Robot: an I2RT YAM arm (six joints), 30 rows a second.
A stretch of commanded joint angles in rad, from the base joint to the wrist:
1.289 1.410 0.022 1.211 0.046 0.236
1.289 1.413 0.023 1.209 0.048 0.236
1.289 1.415 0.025 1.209 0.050 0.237
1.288 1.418 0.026 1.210 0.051 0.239
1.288 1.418 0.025 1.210 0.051 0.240
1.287 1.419 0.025 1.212 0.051 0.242
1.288 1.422 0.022 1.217 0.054 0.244
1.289 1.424 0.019 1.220 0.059 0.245
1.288 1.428 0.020 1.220 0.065 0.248
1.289 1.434 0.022 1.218 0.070 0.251
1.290 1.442 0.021 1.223 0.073 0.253
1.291 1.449 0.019 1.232 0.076 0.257
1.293 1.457 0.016 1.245 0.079 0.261
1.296 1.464 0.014 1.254 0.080 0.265
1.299 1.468 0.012 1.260 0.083 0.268
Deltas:
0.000 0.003 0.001 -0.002 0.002 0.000
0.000 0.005 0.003 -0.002 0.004 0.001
-0.001 0.008 0.004 -0.001 0.005 0.003
-0.001 0.008 0.003 -0.001 0.005 0.004
-0.002 0.009 0.003 0.001 0.005 0.006
-0.001 0.012 0.000 0.006 0.008 0.008
0.000 0.014 -0.003 0.009 0.013 0.009
-0.001 0.018 -0.002 0.009 0.019 0.012
0.000 0.024 0.000 0.007 0.024 0.015
0.001 0.032 -0.001 0.012 0.027 0.017
0.002 0.039 -0.003 0.021 0.030 0.021
0.004 0.047 -0.006 0.034 0.033 0.025
0.007 0.054 -0.008 0.043 0.034 0.029
0.010 0.058 -0.010 0.049 0.037 0.032

